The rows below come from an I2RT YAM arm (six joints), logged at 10 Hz.
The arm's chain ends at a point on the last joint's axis. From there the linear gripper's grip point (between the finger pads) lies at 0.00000 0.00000 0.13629 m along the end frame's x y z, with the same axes.
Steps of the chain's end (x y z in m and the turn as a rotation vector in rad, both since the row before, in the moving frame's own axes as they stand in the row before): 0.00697 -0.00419 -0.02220 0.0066 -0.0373 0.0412; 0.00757 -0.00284 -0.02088 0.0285 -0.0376 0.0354; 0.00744 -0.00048 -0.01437 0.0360 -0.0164 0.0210; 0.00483 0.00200 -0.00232 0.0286 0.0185 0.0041; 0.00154 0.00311 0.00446 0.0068 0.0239 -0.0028; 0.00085 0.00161 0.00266 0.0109 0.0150 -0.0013; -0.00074 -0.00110 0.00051 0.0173 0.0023 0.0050; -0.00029 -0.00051 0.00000 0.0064 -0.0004 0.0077
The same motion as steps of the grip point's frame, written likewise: 0.00191 -0.00519 -0.02230 0.0066 -0.0373 0.0412; 0.00252 -0.00681 -0.02103 0.0285 -0.0376 0.0354; 0.00526 -0.00541 -0.01448 0.0360 -0.0164 0.0210; 0.00736 -0.00189 -0.00240 0.0286 0.0185 0.0041; 0.00480 0.00218 0.00442 0.0068 0.0239 -0.0028; 0.00289 0.00012 0.00264 0.0109 0.0150 -0.0013; -0.00042 -0.00346 0.00049 0.0173 0.0023 0.0050; -0.00034 -0.00138 0.00000 0.0064 -0.0004 0.0077
